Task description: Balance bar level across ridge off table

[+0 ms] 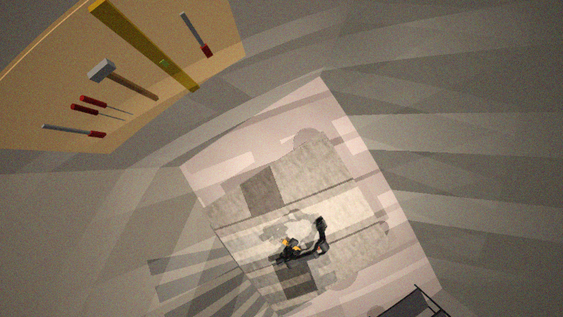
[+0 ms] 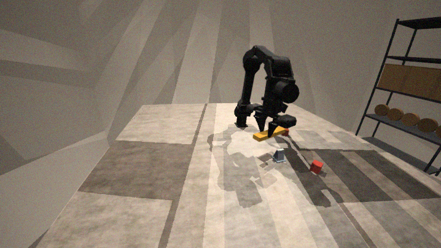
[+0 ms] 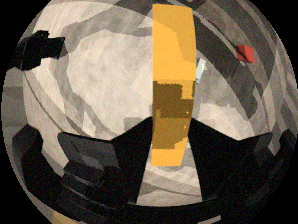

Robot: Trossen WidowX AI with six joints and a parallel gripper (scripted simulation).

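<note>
Now: gripper tip 30 mm to the right of the yellow bar and 10 mm past it.
</note>
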